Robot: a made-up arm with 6 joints.
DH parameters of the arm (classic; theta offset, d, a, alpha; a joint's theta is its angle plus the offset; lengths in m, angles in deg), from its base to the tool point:
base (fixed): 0 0.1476 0 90
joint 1: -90 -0.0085 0.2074 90
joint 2: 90 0.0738 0.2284 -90
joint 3: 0 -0.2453 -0.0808 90
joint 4: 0 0.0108 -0.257 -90
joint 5: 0 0.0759 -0.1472 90
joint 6: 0 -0.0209 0.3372 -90
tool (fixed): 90 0.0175 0 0
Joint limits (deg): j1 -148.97..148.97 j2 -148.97..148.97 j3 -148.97..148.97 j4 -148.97..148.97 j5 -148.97..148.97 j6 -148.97..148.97
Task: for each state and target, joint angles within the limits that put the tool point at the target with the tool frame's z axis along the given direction. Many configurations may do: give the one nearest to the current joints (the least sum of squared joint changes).
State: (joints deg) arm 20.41 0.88 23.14 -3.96 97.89 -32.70
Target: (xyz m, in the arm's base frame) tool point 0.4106 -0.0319 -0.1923 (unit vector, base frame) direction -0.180 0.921 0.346
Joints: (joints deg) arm 29.61 21.91 -16.03 41.65 76.57 10.78
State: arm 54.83 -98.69 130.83 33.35 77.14 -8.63
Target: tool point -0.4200 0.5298 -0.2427 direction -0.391 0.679 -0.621
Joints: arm 9.20 -124.90 121.74 75.48 45.68 39.93
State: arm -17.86 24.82 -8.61 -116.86 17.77 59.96
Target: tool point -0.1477 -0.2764 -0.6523 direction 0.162 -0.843 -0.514
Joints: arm -10.91 -24.24 14.12 -148.37 -0.97 53.44
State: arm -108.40 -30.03 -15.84 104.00 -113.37 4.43
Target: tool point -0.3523 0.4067 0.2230 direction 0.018 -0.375 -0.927
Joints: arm -125.17 -40.39 -38.08 60.93 -120.94 39.47
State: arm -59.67 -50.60 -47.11 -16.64 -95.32 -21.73
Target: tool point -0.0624 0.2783 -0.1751 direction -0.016 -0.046 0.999
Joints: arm -51.87 -66.36 -41.59 -42.85 -95.99 -72.82
